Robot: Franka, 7 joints.
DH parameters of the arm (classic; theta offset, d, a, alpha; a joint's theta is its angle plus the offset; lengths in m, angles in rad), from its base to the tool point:
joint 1: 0 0.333 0 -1.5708
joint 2: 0 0 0 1.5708
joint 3: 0 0.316 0.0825 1.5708
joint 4: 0 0 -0.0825 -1.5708
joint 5: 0 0.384 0 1.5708
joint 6: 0 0 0.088 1.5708
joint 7: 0 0.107 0 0
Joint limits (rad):
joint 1: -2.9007..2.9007
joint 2: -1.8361..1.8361
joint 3: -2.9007..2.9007
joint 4: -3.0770..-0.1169
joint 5: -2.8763..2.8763
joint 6: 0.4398..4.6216
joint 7: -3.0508..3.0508
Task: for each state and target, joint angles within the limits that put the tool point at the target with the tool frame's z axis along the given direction. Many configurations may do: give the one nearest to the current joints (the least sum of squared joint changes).
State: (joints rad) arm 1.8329 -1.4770 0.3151 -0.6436 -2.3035 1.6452 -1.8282
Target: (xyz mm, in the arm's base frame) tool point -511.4 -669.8 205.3 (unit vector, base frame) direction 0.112 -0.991 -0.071
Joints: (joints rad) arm 0.9865 -1.8361 0.6784 -0.2368 -2.2487 2.2990 -1.8282
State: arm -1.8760 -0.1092 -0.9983 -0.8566 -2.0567 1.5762 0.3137
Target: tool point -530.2 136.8 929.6 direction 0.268 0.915 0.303
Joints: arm -2.7275 0.4138 -0.8815 -0.7564 -1.4980 1.6815 0.3137
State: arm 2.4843 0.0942 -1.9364 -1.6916 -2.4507 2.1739 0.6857
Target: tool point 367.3 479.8 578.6 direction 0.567 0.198 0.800
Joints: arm 2.3429 0.4861 -1.5486 -1.9660 -2.4574 1.8372 0.6857
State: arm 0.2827 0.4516 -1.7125 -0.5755 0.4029 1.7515 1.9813
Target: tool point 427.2 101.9 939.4 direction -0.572 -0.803 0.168
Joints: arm 0.4802 0.8133 -2.3557 -0.1188 -0.2185 1.1367 1.9813
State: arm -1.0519 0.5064 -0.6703 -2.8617 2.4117 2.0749 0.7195
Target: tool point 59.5 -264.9 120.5 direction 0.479 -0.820 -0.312
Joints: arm -0.9290 0.2273 -0.4649 -3.0102 2.7774 1.7853 0.7195
